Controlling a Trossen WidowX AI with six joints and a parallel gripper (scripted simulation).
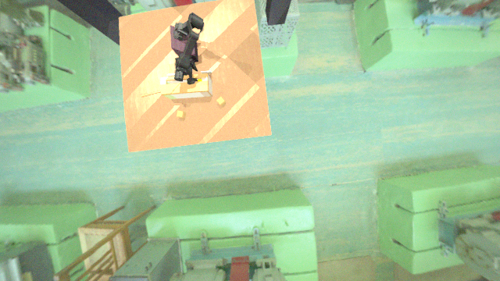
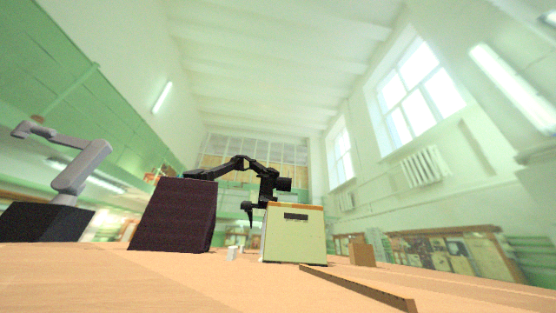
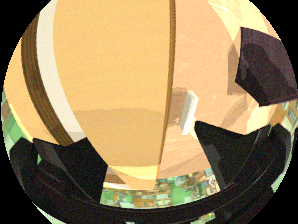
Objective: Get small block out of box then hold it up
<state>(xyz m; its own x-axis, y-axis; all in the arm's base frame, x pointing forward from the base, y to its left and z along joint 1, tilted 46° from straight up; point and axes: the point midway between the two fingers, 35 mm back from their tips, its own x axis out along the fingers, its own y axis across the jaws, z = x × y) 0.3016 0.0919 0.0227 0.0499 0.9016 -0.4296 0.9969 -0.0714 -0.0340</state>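
The yellow block lies 5 cm ahead of my gripper tip and 2 cm to the left of it. Also, from my gripper tip: flat wooden strip: 47 cm to the right, 8 cm below, 5 cm ahead; then pale box: 10 cm to the right, 3 cm ahead, 2 cm below.
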